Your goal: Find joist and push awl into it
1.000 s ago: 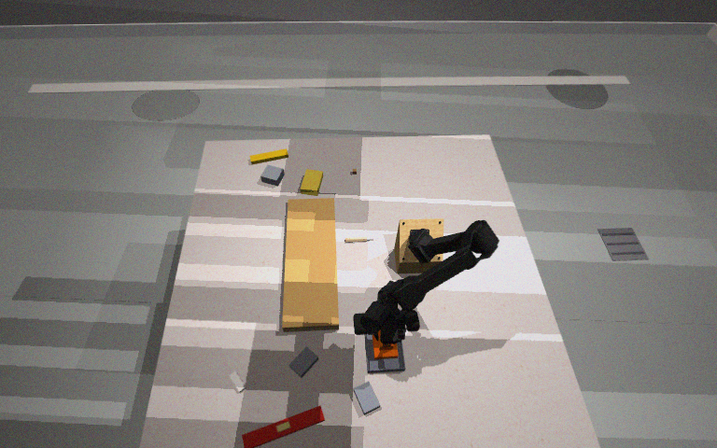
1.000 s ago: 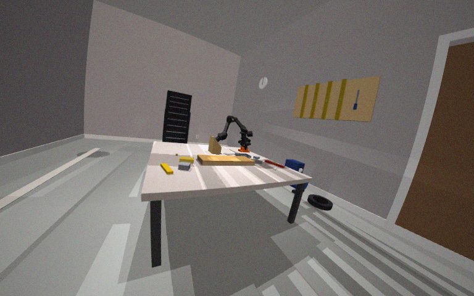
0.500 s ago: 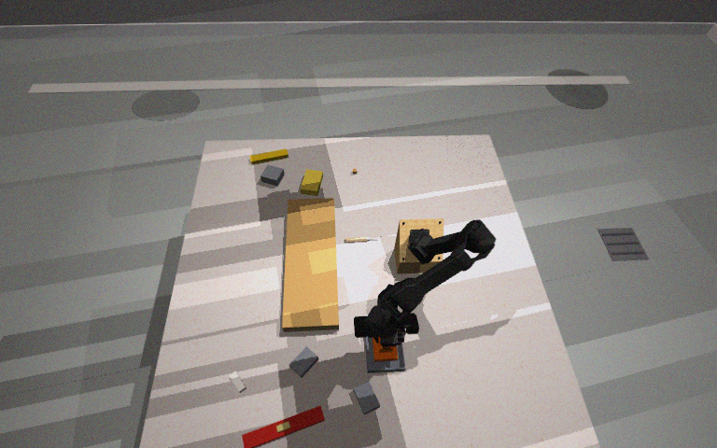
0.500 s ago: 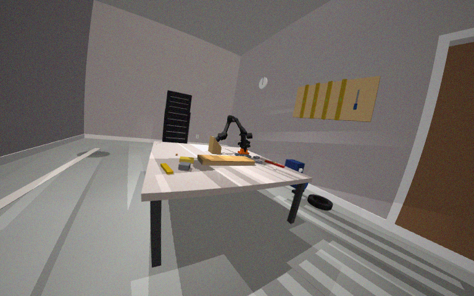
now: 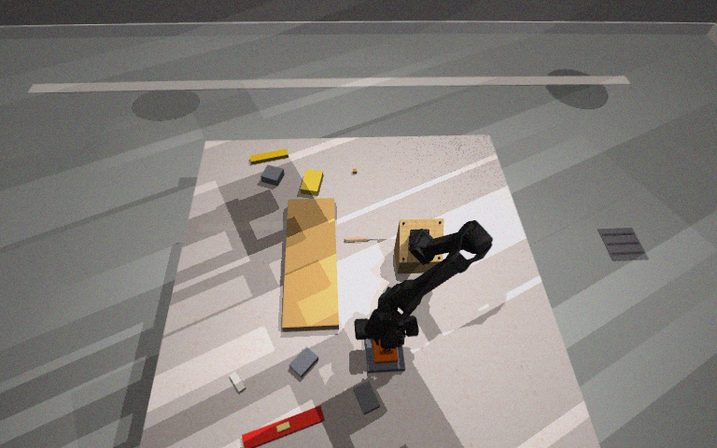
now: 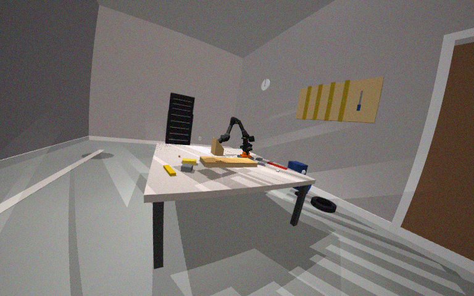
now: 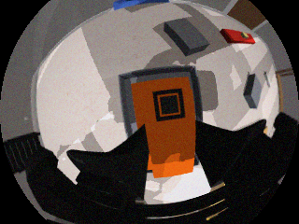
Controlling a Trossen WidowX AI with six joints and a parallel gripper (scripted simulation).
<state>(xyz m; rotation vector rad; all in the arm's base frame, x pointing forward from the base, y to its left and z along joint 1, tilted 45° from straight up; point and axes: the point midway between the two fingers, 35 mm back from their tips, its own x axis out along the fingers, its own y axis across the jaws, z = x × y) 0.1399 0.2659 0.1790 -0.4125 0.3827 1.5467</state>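
My gripper tip is 10 mm to the left of the grey tray and 30 mm above it. The rest, counted from my gripper tip: green square: 20 mm to the left, 30 mm above; red level: 300 mm ahead, 220 mm to the left, 30 mm below; stud finder: 10 mm to the left, 20 mm above.
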